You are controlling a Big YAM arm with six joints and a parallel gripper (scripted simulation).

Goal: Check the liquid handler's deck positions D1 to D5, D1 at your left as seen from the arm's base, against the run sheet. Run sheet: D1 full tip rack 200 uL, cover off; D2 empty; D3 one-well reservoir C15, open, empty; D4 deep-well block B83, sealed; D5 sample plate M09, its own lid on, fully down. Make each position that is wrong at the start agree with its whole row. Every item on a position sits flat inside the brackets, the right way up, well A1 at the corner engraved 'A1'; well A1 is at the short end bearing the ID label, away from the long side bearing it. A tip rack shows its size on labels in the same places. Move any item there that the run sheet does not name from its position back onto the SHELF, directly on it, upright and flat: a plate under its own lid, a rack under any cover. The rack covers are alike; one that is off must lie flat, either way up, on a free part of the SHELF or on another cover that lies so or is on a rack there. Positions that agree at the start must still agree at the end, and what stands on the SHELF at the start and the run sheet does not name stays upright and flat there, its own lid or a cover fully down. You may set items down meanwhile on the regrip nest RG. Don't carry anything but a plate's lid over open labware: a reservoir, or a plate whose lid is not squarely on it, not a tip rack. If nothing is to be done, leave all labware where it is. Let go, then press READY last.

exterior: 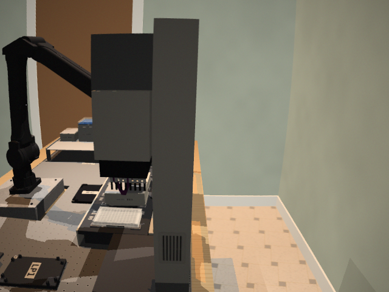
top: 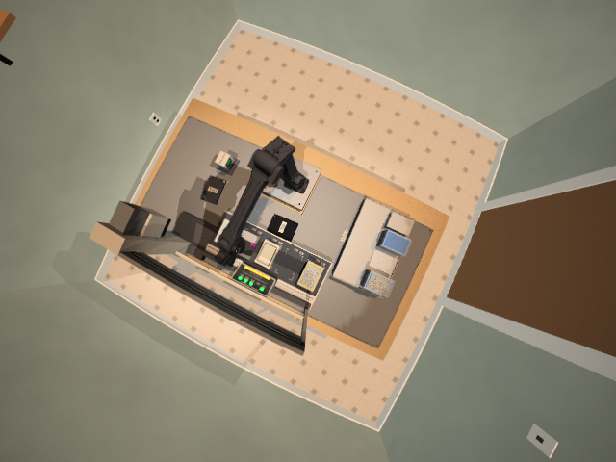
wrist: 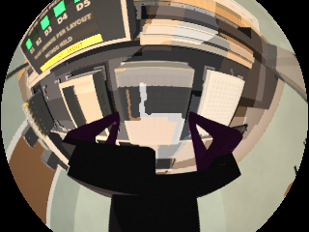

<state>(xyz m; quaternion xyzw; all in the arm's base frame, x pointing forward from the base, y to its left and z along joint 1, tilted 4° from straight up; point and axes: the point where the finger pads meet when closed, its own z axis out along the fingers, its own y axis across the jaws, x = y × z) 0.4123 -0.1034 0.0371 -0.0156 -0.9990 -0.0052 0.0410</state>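
My gripper is now 3 cm above the pale block. Also, from my hand: yellow-framed tip rack: 37 cm to the left, 1 cm below; cream reservoir: 12 cm to the left, 4 cm below; regrip nest: 16 cm behind, 13 cm to the left, 10 cm below.
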